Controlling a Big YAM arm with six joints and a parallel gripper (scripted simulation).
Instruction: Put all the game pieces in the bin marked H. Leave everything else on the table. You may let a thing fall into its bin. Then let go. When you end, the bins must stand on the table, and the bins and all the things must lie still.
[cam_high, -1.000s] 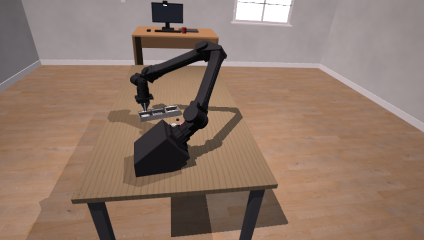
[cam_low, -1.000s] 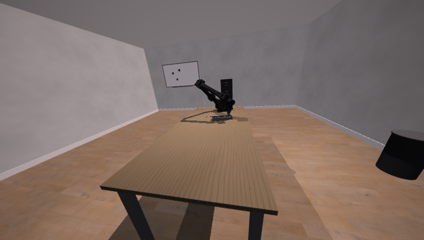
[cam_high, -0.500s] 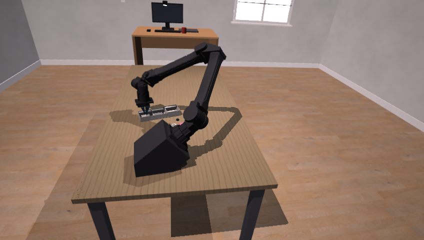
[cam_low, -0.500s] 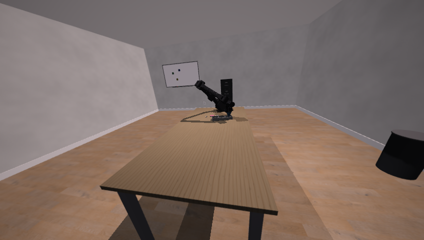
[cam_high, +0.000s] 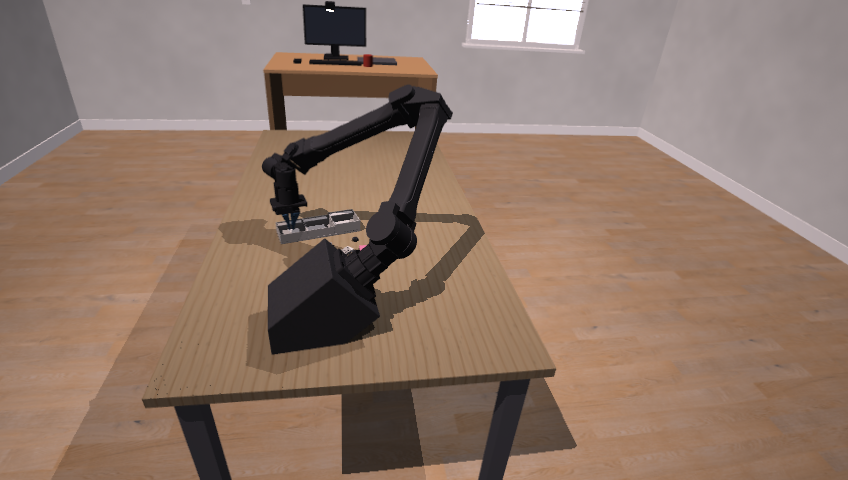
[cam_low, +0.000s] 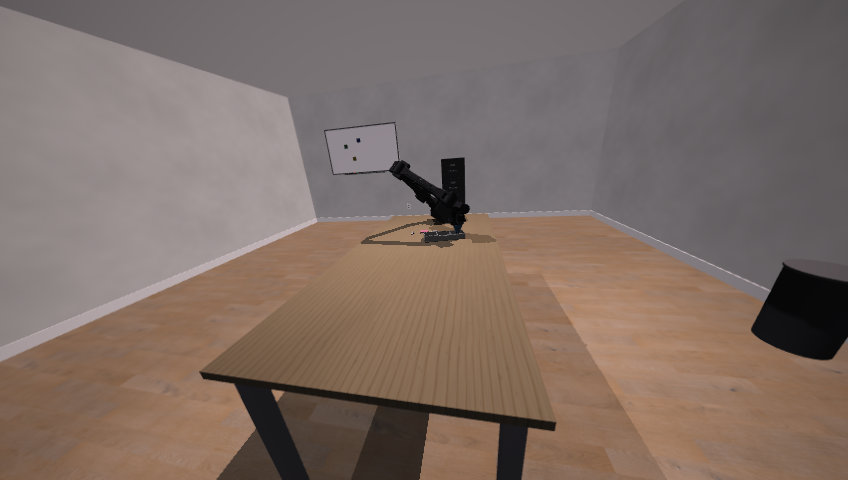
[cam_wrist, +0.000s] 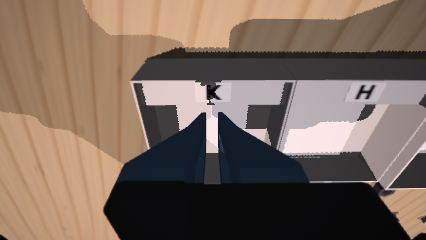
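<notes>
My gripper is now 16 cm to the left of the white domino, 13 cm past it and 2 cm above it. Also, from my hand: grey three-bin tray 8 cm to the right, 1 cm below, 1 cm ahead; then small dark object 19 cm to the right, 6 cm behind, 2 cm below; then black battery 10 cm to the right, 10 cm behind, 2 cm below.
</notes>
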